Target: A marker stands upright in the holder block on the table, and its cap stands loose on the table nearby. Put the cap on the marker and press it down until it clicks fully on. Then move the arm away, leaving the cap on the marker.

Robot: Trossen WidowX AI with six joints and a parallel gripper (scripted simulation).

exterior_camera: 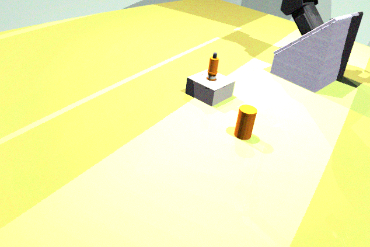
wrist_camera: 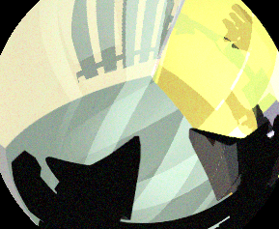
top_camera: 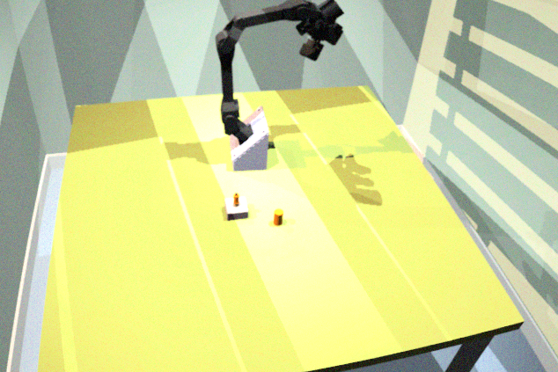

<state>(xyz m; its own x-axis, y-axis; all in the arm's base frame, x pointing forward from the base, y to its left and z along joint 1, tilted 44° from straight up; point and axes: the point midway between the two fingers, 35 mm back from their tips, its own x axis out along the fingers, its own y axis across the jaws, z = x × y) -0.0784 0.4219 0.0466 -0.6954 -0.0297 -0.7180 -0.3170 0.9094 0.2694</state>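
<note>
Now: the orange cap 460 mm ahead of my gripper tip, 230 mm to the right of it and 380 mm below it.
</note>
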